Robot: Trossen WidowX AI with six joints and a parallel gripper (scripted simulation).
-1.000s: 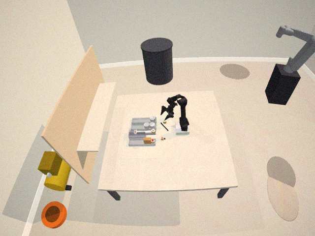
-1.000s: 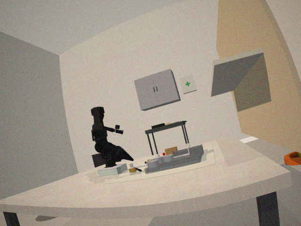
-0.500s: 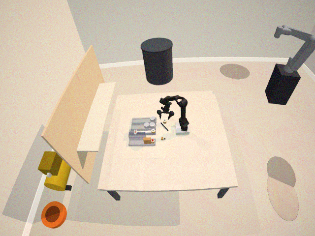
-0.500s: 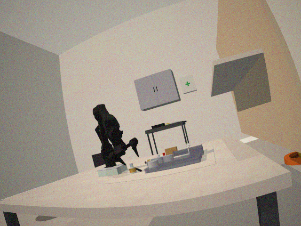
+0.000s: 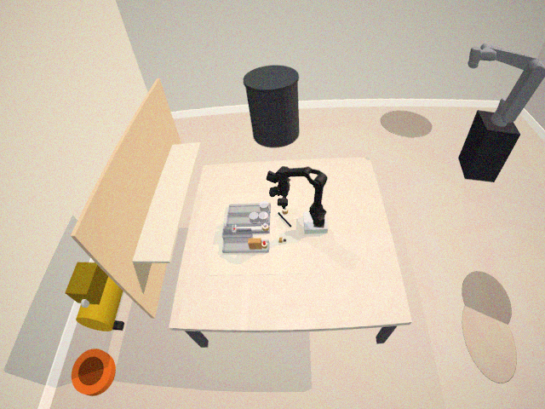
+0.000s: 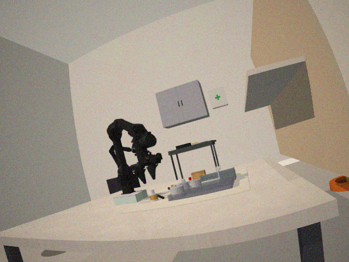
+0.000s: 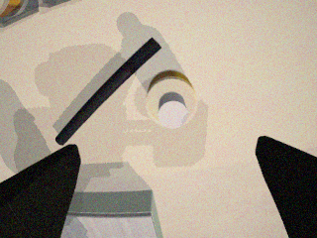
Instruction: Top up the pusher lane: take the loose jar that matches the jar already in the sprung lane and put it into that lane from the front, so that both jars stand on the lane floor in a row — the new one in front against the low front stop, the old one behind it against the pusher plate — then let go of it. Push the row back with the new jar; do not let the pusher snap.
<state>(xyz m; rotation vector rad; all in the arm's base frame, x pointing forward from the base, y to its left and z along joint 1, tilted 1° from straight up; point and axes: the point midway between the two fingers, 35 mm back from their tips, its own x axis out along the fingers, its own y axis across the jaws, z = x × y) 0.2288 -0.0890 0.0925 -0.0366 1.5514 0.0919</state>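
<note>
The black stick lies 1 cm behind my gripper tip, 6 cm to the left of it and 9 cm below it. Also, from my gripper tip: pusher plate: 20 cm ahead, 20 cm to the left, 5 cm below; small jar: 2 cm behind, 22 cm to the left, 8 cm below; brown box: 13 cm ahead, 29 cm to the left, 6 cm below.
</note>
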